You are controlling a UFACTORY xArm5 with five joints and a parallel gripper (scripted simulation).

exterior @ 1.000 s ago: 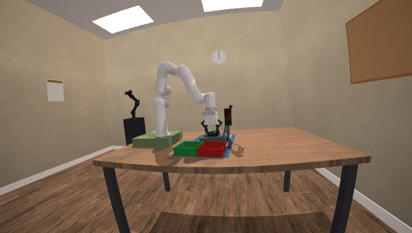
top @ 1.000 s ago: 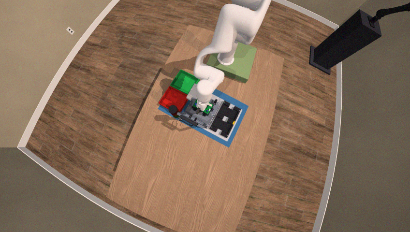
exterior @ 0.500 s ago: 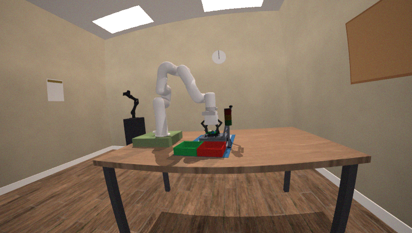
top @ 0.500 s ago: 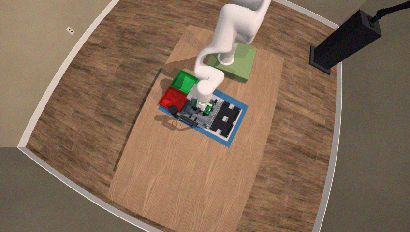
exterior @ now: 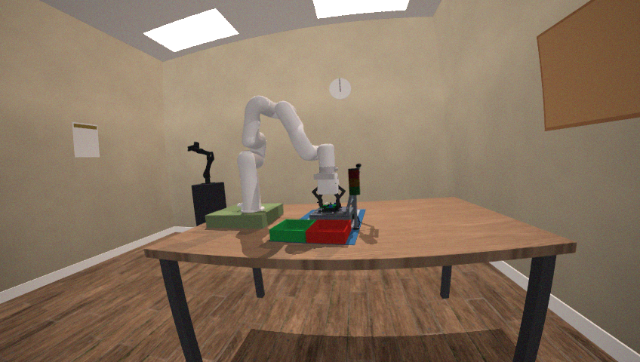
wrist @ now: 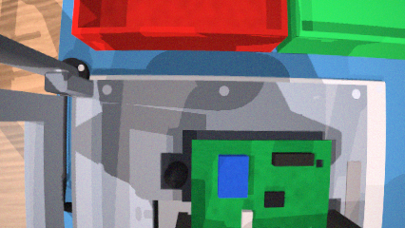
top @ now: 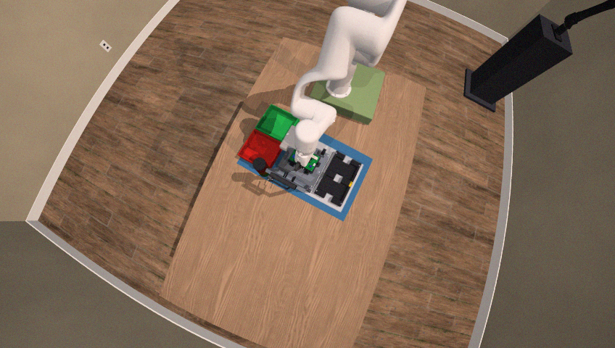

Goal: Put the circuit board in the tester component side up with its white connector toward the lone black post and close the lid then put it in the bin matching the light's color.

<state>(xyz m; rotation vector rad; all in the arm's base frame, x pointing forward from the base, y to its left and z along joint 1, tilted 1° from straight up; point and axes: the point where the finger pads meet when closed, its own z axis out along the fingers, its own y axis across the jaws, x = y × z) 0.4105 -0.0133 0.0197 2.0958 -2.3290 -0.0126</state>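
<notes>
My gripper is now right at the green circuit board. From my hand the other things lie so: clear lid (12 cm ahead, 1 cm to the right, 10 cm above); then red bin (3 cm ahead, 20 cm to the right, 7 cm below); then green bin (12 cm behind, 19 cm to the right, 7 cm below).
</notes>
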